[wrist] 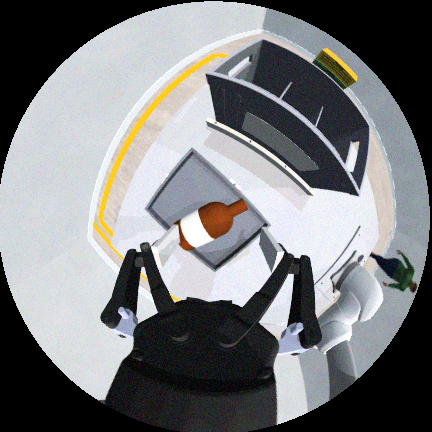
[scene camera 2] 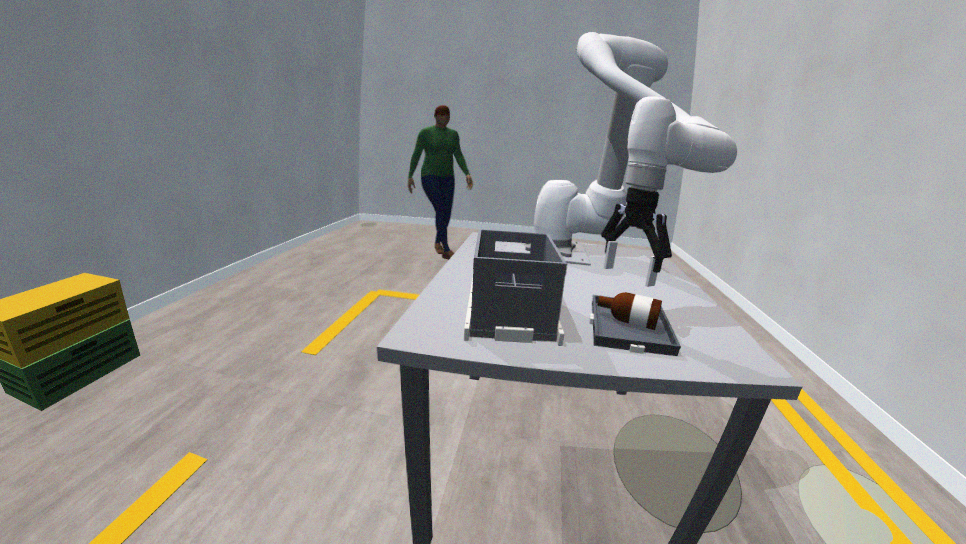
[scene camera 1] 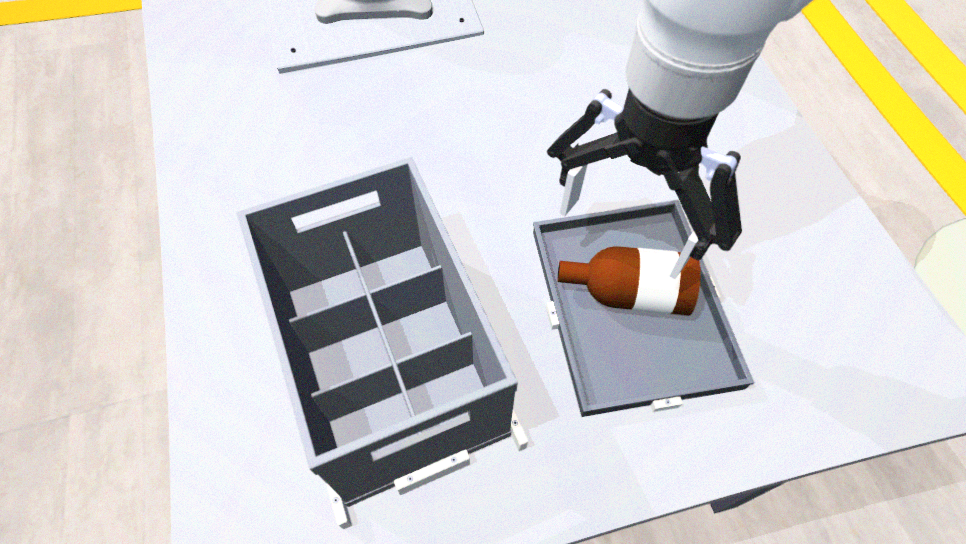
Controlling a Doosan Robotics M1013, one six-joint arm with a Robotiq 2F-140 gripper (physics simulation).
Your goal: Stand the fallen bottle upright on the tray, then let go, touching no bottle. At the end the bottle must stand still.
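Frame: origin at the arm's base, x ahead, y left, z up, level; metres.
Where they show: gripper, fingertip midpoint: [wrist: 218, 234] [scene camera 2: 628, 276] [scene camera 1: 622, 236]; arm's base, link origin: [wrist: 344, 272].
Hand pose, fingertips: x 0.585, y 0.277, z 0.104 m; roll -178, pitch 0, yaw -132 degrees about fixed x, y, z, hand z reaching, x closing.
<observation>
Each offset is from my fingertips to the centre of the thing. "spot": to the spot under its first point.
The brown bottle @[0.012 m ahead, 0.014 m left, 0.075 m down] [scene camera 1: 615, 277] [scene camera 2: 623, 307] [wrist: 216, 220] with a white label lies on its side in the grey tray @[spot: 0.112 m ahead, 0.022 m left, 0.112 m down] [scene camera 1: 642, 368] [scene camera 2: 625, 337] [wrist: 182, 182], in the half nearer the robot base. Its neck points toward the crate and reaches the tray's rim on that side. My gripper [scene camera 1: 620, 244] [scene camera 2: 630, 275] [wrist: 218, 234] is wide open and empty. It hangs above the bottle and the base-side end of the tray, with the fingertips apart from the bottle. In scene camera 1 one finger covers a little of the label.
A dark crate @[0.073 m ahead, 0.269 m right, 0.030 m down] [scene camera 1: 493, 418] [scene camera 2: 517, 310] [wrist: 225, 102] with dividers stands beside the tray and rises well above its rim. Small white blocks sit along the edges of crate and tray. The robot's base plate [scene camera 1: 405, 43] is at the table's far end. A person [scene camera 2: 440, 152] [wrist: 400, 272] is beyond the table.
</observation>
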